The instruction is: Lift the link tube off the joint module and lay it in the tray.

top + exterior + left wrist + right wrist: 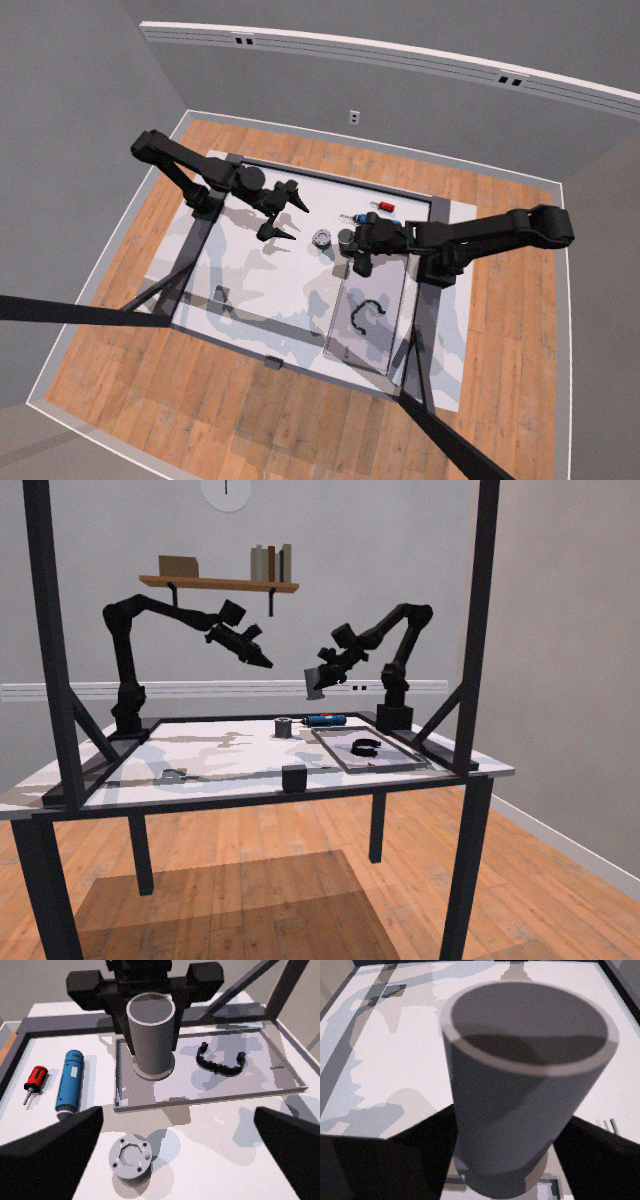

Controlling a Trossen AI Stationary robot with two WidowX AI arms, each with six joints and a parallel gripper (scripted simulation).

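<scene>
My right gripper is now 20 mm to the right of the grey link tube, 10 mm past it and 10 mm above it. From my right hand the other things lie so: grey joint module: 160 mm below, 120 mm to the left, 40 mm ahead; then small red tool: 260 mm ahead, 180 mm below, 70 mm to the right; then tray: 190 mm below, 130 mm behind, 100 mm to the right.
</scene>
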